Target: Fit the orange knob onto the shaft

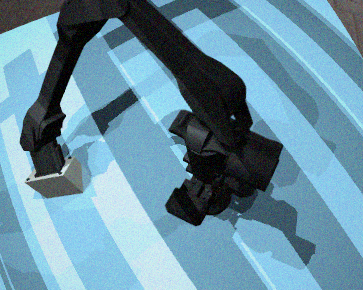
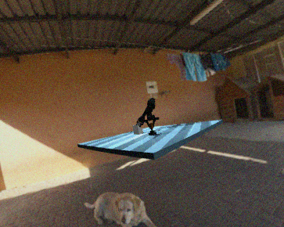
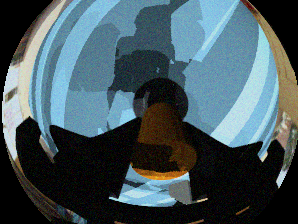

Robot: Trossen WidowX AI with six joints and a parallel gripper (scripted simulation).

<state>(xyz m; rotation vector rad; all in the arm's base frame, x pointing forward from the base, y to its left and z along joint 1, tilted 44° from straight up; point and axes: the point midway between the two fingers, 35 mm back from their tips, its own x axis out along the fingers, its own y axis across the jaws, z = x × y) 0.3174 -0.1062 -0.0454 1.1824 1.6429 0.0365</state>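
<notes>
My gripper tip is 2 cm below the orange knob. Round my gripper tip: dark round pedestal (4 cm below).
</notes>
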